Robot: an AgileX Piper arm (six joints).
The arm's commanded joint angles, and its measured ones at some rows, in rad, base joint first. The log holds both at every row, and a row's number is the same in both.
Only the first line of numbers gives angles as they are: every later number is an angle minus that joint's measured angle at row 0.
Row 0, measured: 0.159, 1.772, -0.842, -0.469, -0.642, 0.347
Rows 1 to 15, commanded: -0.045, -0.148, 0.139, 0.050, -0.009, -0.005; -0.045, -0.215, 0.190, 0.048, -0.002, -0.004; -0.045, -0.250, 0.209, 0.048, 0.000, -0.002; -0.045, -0.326, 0.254, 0.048, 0.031, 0.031; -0.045, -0.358, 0.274, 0.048, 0.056, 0.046; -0.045, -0.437, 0.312, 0.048, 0.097, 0.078; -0.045, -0.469, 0.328, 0.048, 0.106, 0.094; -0.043, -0.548, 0.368, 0.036, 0.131, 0.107; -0.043, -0.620, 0.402, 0.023, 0.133, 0.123; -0.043, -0.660, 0.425, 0.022, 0.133, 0.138; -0.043, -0.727, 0.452, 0.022, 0.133, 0.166; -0.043, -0.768, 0.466, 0.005, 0.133, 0.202; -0.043, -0.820, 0.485, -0.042, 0.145, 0.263; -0.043, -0.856, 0.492, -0.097, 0.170, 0.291; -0.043, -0.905, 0.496, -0.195, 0.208, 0.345
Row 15, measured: -0.042, -0.788, 0.470, -0.010, 0.133, 0.219
